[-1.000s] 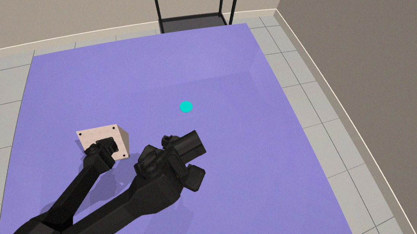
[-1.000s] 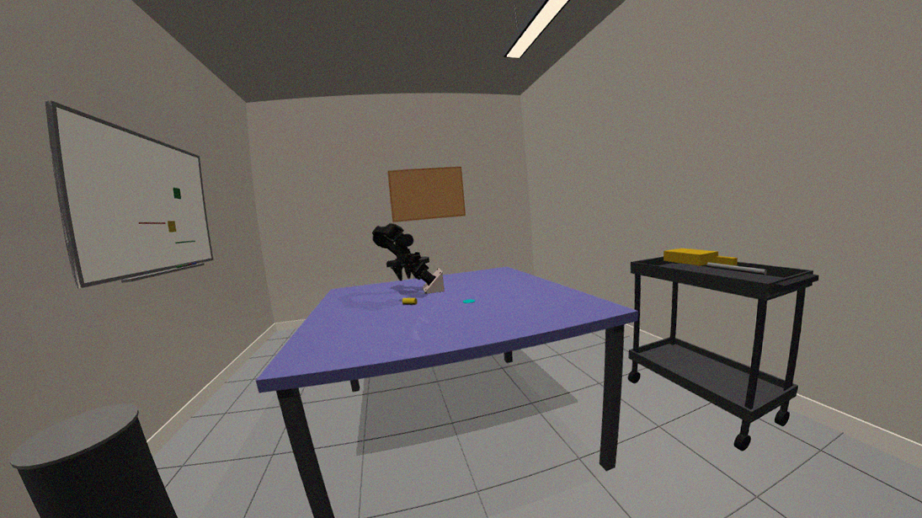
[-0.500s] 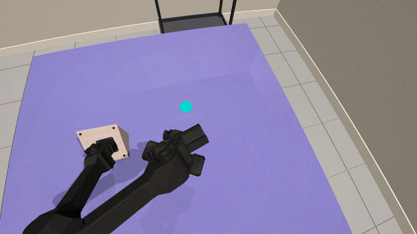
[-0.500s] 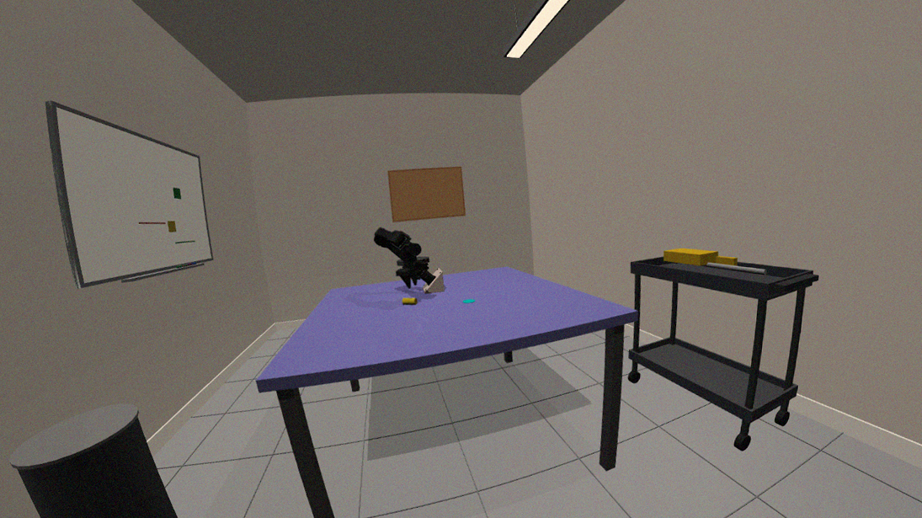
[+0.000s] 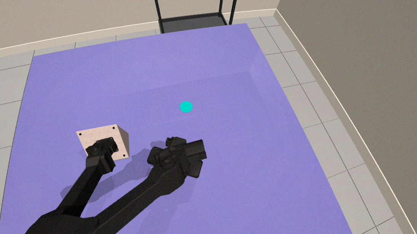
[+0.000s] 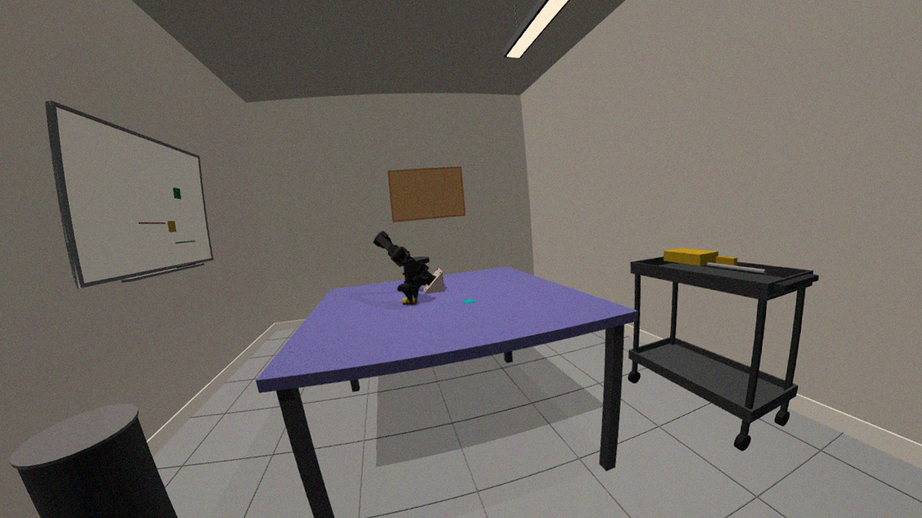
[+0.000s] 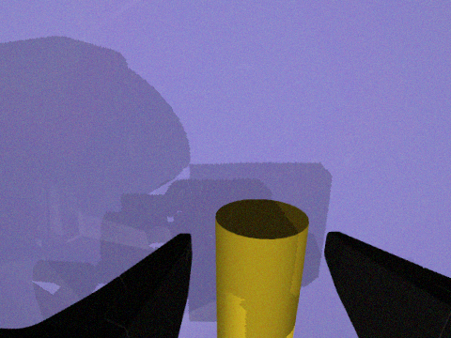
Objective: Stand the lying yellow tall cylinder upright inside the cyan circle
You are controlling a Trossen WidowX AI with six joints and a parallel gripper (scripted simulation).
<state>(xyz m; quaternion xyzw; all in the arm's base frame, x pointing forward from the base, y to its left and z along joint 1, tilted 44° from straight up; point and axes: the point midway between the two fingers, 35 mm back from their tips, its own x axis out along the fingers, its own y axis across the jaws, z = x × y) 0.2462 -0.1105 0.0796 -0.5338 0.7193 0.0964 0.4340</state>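
Now: the cyan circle 250 mm to the left of my gripper tip, 90 mm ahead of it and 20 mm below it. Also, from my gripper tip: yellow tall cylinder (20 mm to the right, 10 mm behind).
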